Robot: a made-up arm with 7 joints.
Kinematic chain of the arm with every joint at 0, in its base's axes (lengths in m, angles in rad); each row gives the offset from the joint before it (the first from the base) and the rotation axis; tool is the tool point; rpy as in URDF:
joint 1: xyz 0 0 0 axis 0.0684 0.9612 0.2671
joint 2: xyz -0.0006 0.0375 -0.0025 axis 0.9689 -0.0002 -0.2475
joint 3: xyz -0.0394 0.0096 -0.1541 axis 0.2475 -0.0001 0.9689
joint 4: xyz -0.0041 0 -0.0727 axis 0.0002 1 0
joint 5: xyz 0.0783 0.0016 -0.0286 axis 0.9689 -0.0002 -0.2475
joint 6: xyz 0.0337 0 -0.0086 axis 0.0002 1 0
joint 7: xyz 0.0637 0 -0.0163 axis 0.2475 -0.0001 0.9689
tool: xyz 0 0 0 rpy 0 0.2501 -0.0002
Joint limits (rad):
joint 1: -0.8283..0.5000
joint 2: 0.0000..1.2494
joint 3: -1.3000..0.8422
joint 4: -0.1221..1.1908
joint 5: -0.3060..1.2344
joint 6: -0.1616..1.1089
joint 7: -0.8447..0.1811
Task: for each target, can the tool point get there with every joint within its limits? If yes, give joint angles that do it. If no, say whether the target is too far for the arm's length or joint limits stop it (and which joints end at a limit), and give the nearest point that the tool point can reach.
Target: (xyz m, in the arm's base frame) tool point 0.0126 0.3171 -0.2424
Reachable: yes | joints 0.2371 0.8155 -0.0322 0.4182 0.6829 0.8546 -0.7145
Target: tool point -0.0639 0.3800 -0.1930
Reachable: yes | joints 0.3174 0.9211 0.4380 0.7880 0.1011 0.7821 -0.4526
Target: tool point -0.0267 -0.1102 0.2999
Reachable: no: joint limits stop it (at a limit: joint 1, joint 2, joint 3, joint 4, joint 6) | nearest point 0.1269 0.2563 0.1449 | short by 0.427 m
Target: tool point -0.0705 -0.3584 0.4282
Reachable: no: too far | nearest point 0.1634 -0.1558 -0.1305 | short by 0.639 m
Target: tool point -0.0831 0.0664 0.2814
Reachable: no: joint limits stop it (at a limit: joint 1, joint 2, joint 3, joint 4, joint 5, joint 6) | nearest point 0.1245 0.2579 0.1453 | short by 0.314 m
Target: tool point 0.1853 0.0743 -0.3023
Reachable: yes | joints -0.4026 0.4568 -0.7681 0.2029 0.4375 0.8002 -0.4942
